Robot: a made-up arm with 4 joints. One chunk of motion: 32 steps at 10 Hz.
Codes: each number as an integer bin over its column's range. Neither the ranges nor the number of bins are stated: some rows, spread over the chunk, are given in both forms.
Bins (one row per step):
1: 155 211 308 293 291 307
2: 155 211 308 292 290 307
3: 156 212 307 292 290 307
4: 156 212 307 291 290 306
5: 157 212 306 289 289 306
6: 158 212 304 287 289 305
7: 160 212 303 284 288 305
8: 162 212 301 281 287 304
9: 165 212 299 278 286 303
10: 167 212 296 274 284 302
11: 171 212 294 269 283 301
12: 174 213 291 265 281 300
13: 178 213 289 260 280 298
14: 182 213 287 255 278 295
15: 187 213 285 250 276 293
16: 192 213 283 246 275 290
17: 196 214 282 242 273 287
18: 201 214 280 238 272 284
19: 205 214 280 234 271 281
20: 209 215 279 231 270 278
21: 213 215 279 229 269 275
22: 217 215 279 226 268 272
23: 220 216 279 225 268 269
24: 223 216 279 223 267 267
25: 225 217 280 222 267 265
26: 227 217 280 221 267 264
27: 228 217 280 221 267 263
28: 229 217 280 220 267 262
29: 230 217 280 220 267 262
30: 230 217 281 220 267 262
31: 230 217 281 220 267 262
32: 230 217 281 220 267 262
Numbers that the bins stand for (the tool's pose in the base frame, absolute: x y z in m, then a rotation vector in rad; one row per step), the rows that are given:
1: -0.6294 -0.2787 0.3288 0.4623 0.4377 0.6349
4: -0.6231 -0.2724 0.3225 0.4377 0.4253 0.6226
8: -0.5855 -0.2724 0.2849 0.3144 0.3884 0.5979
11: -0.5292 -0.2724 0.2411 0.1664 0.3390 0.5610
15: -0.4290 -0.2661 0.1847 -0.0678 0.2527 0.4623
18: -0.3413 -0.2599 0.1534 -0.2158 0.2034 0.3514
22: -0.2411 -0.2536 0.1472 -0.3637 0.1541 0.2034
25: -0.1910 -0.2411 0.1534 -0.4130 0.1418 0.1171
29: -0.1597 -0.2411 0.1534 -0.4377 0.1418 0.0801
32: -0.1597 -0.2411 0.1597 -0.4377 0.1418 0.0801
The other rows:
2: -0.6294 -0.2787 0.3288 0.4500 0.4253 0.6349
3: -0.6231 -0.2724 0.3225 0.4500 0.4253 0.6349
5: -0.6168 -0.2724 0.3162 0.4130 0.4130 0.6226
6: -0.6106 -0.2724 0.3037 0.3884 0.4130 0.6103
7: -0.5980 -0.2724 0.2975 0.3514 0.4007 0.6103
9: -0.5667 -0.2724 0.2724 0.2774 0.3760 0.5856
10: -0.5542 -0.2724 0.2536 0.2281 0.3514 0.5733
12: -0.5104 -0.2661 0.2223 0.1171 0.3144 0.5486
13: -0.4853 -0.2661 0.2098 0.0555 0.3021 0.5240
14: -0.4603 -0.2661 0.1973 -0.0062 0.2774 0.4870
16: -0.3977 -0.2661 0.1722 -0.1171 0.2404 0.4253
17: -0.3726 -0.2599 0.1659 -0.1664 0.2158 0.3884
19: -0.3162 -0.2599 0.1534 -0.2651 0.1911 0.3144
20: -0.2912 -0.2536 0.1472 -0.3021 0.1788 0.2774
21: -0.2661 -0.2536 0.1472 -0.3267 0.1664 0.2404
23: -0.2223 -0.2474 0.1472 -0.3760 0.1541 0.1664
24: -0.2035 -0.2474 0.1472 -0.4007 0.1418 0.1418
26: -0.1785 -0.2411 0.1534 -0.4253 0.1418 0.1048
27: -0.1722 -0.2411 0.1534 -0.4253 0.1418 0.0925
28: -0.1659 -0.2411 0.1534 -0.4377 0.1418 0.0801
30: -0.1597 -0.2411 0.1597 -0.4377 0.1418 0.0801
31: -0.1597 -0.2411 0.1597 -0.4377 0.1418 0.0801

